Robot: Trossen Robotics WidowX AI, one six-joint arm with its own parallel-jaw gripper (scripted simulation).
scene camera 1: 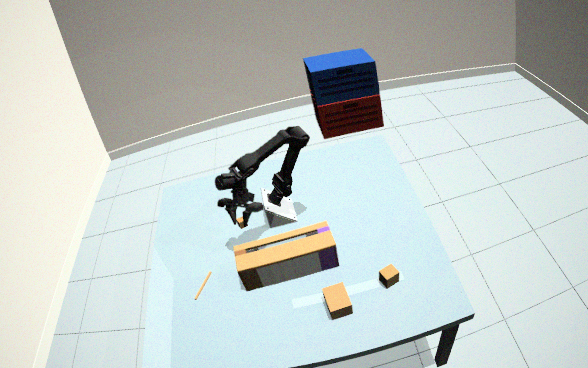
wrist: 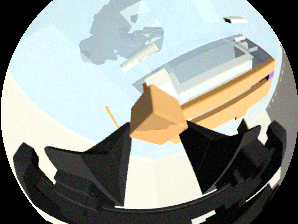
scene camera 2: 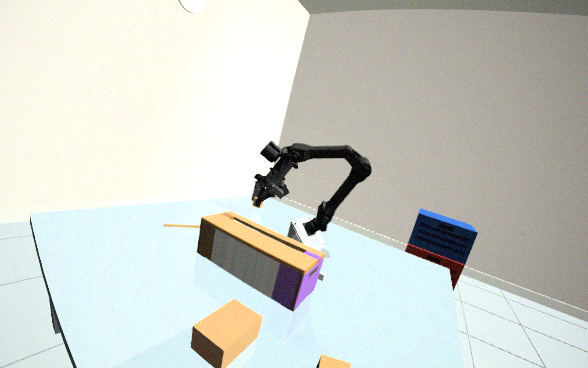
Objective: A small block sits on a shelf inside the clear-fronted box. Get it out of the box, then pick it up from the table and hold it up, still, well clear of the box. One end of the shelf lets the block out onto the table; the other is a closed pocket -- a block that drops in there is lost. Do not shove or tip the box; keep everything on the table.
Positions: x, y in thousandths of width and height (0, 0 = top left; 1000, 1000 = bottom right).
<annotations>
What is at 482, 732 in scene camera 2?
A clear-fronted box.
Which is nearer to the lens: the tan block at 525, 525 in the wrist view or the clear-fronted box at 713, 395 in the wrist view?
The tan block.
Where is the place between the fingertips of the gripper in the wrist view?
At 518, 556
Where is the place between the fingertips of the gripper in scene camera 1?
409, 613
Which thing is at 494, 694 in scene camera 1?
A clear-fronted box.
</annotations>
